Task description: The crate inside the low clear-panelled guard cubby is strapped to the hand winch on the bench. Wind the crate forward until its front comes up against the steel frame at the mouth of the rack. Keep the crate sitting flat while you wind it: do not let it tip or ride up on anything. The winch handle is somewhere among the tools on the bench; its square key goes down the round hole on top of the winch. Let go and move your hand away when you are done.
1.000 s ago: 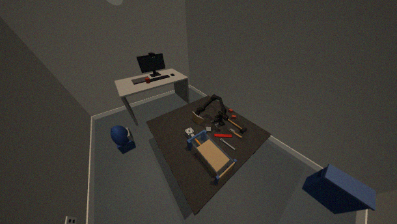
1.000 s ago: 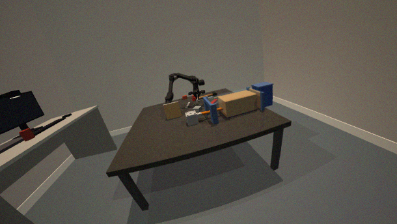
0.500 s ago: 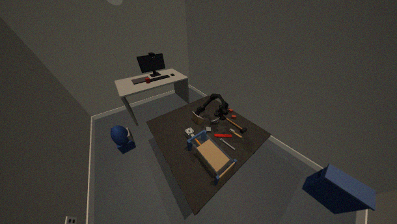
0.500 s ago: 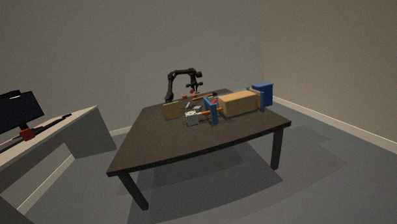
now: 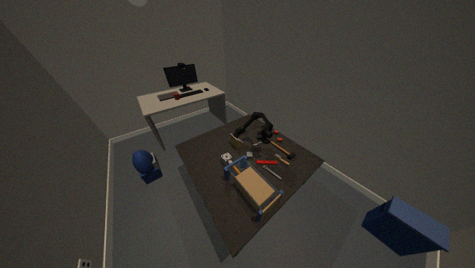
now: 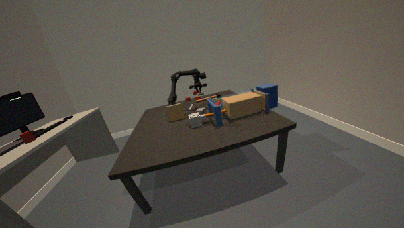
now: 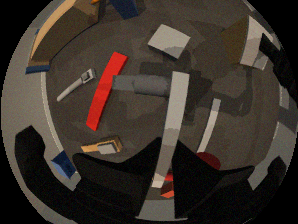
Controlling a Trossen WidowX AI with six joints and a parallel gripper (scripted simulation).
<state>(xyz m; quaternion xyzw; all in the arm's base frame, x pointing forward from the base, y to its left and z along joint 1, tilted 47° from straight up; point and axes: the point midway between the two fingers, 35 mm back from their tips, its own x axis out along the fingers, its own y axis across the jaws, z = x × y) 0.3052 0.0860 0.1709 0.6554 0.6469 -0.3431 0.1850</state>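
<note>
Now: the red knob 3 cm behind my gripper tip and 6 cm to the left of it. The rest, counted from my gripper tip: winch handle: 1 cm behind, 1 cm to the left; then red flat bar: 16 cm ahead, 5 cm to the right, 15 cm below; then grey block: 3 cm behind, 16 cm to the right, 14 cm below.
</note>
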